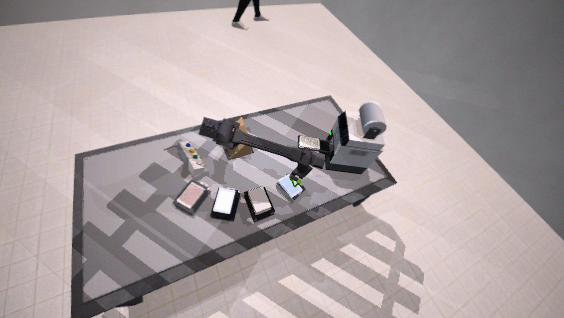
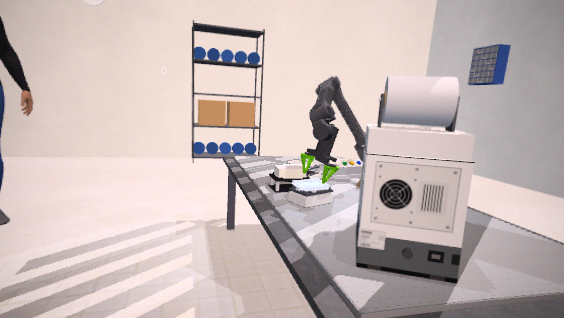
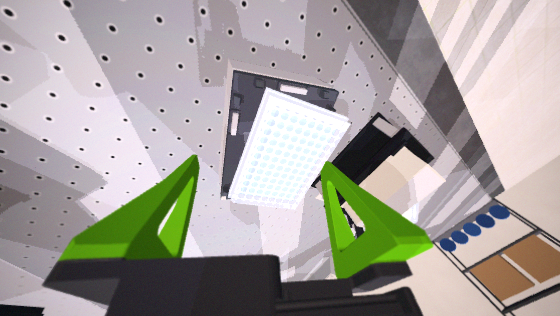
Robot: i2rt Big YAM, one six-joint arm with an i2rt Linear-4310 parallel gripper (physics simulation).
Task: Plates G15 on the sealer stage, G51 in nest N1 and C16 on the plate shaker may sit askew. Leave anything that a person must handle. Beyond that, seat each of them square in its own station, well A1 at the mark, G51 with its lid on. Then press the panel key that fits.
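A pale blue plate (image 1: 289, 186) (image 2: 311, 185) (image 3: 292, 150) sits turned askew on a white station with a dark deck (image 2: 310, 200) (image 3: 240, 142), overhanging one side; its label is not readable. My gripper (image 1: 295, 181) (image 2: 315, 178) (image 3: 264, 163) is open and empty above this plate, its fingers spread to either side. A beige plate (image 1: 309, 142) lies on the stage of the sealer (image 1: 357, 156) (image 2: 415, 200); its exact seating is too small to tell. A pinkish plate (image 1: 192, 195), a white one (image 1: 225, 201) and a beige one (image 1: 259, 200) (image 3: 392, 172) sit on front stations. Which is G51 cannot be told.
The key panel (image 1: 191, 157) with blue, yellow and green keys stands at the table's left part. A brown wedge-shaped object (image 1: 239, 151) is beside the arm base. A person (image 1: 243, 11) (image 2: 15, 70) stands off the table. A shelf rack (image 2: 228, 63) stands behind.
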